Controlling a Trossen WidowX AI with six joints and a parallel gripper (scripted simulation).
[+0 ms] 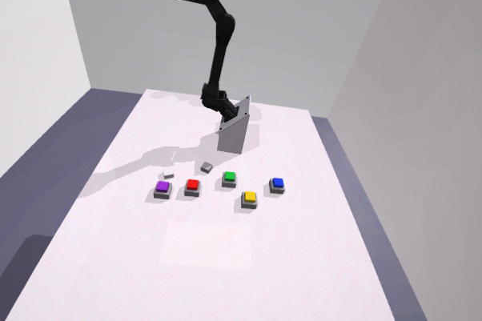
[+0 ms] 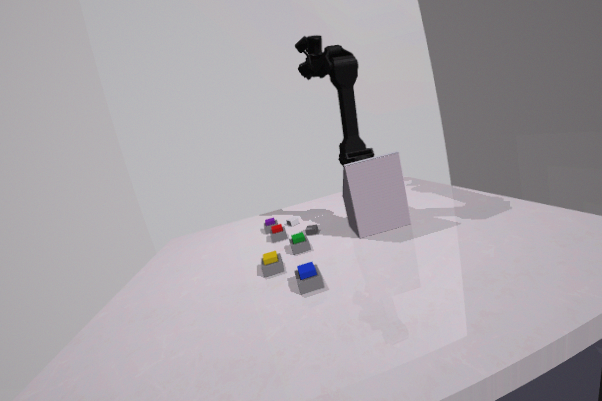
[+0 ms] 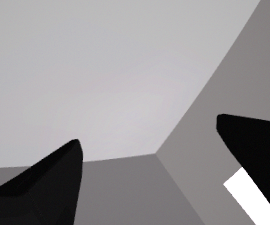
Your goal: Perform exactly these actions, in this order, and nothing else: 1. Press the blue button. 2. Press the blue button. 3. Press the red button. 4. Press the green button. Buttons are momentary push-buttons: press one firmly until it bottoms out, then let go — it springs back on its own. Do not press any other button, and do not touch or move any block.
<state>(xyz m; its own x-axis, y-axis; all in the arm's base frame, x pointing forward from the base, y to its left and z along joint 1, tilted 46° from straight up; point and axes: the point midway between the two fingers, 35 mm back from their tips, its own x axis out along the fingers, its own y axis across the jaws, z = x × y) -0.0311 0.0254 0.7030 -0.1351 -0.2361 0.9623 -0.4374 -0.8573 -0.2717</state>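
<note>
My gripper tip is now 210 mm short of the blue button, 730 mm to the right of it and 620 mm above it. Also, from my gripper tip: grey block (190 mm ahead, 470 mm to the left, 650 mm below); then purple button (320 mm ahead, 360 mm to the left, 620 mm below); then white block (250 mm ahead, 350 mm to the left, 650 mm below).
</note>
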